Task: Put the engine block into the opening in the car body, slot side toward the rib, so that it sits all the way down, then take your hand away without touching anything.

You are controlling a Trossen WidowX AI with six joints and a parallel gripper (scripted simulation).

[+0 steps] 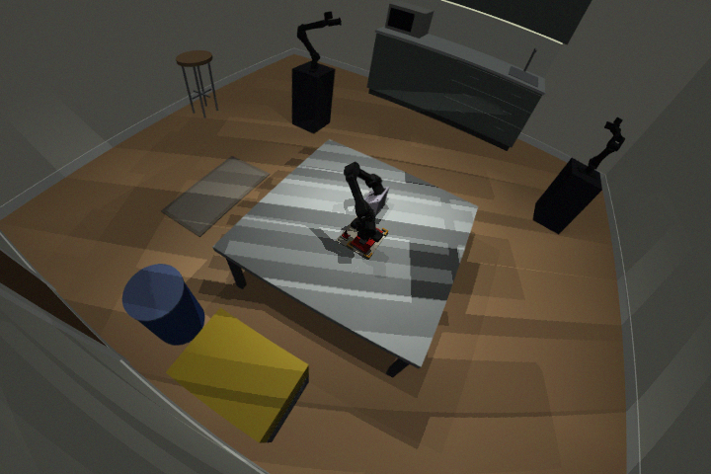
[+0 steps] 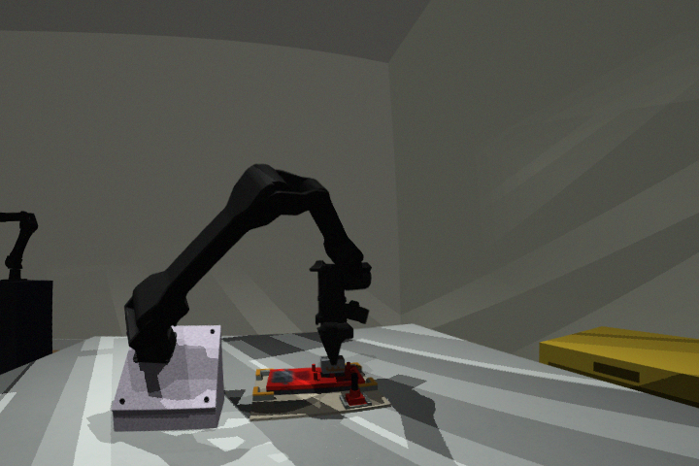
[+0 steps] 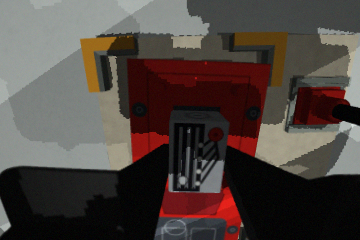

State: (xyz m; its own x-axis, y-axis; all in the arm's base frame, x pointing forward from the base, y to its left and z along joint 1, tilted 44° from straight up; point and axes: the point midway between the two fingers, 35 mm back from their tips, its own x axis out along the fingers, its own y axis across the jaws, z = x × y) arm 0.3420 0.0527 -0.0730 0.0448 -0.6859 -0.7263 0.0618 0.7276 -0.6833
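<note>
My gripper tip is 12 cm to the left of the grey holder, 2 cm short of it and 2 cm above it. Also, from my gripper tip: engine block (1 cm below).
</note>
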